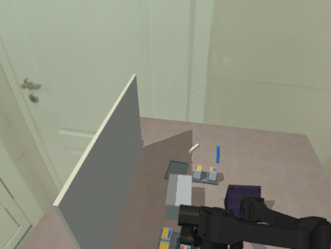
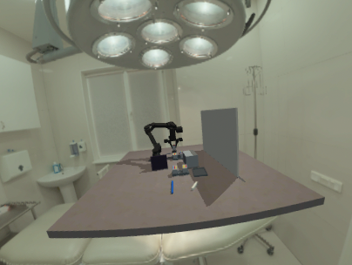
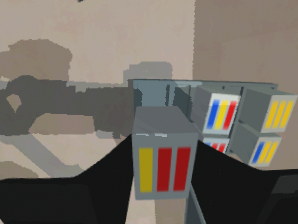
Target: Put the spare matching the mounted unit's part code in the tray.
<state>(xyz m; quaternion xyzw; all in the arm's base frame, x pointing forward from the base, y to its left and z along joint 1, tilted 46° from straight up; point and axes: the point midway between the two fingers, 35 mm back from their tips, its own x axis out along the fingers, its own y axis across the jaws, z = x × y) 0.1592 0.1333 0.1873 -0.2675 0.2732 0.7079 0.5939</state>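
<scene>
Now: gripper tip 18 cm short of the grey tray, 40 cm to the left of it and 9 cm above it. Round my gripper tip: grey holder: 4 cm ahead, 39 cm to the right, 9 cm below; then tall grey panel: 38 cm ahead, 19 cm to the right, 13 cm above; then mounted grey unit: 14 cm ahead, 21 cm to the right, 4 cm below.
</scene>
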